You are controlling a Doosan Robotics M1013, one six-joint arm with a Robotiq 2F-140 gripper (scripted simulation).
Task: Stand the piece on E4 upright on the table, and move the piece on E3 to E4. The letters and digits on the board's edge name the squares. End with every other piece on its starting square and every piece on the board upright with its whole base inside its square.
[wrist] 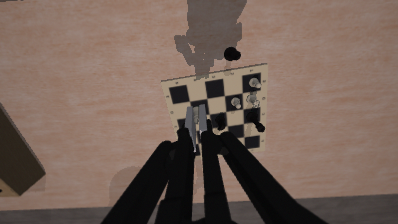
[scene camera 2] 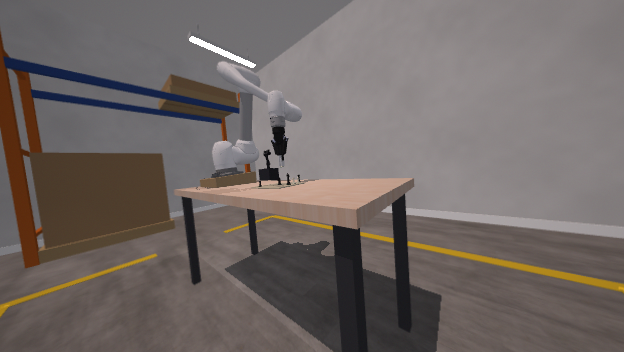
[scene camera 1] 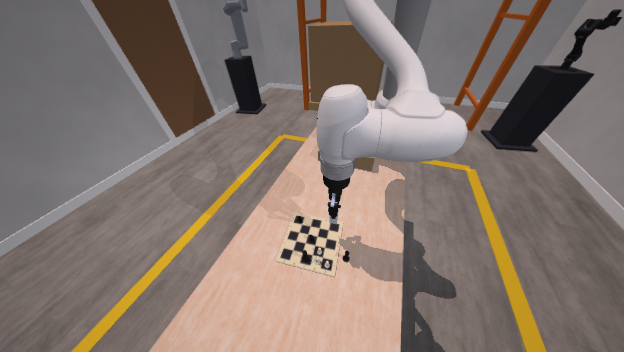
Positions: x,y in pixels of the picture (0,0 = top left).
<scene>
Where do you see a chessboard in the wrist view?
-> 216,90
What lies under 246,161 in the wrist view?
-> My gripper.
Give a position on a chessboard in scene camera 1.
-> At 327,236
</scene>
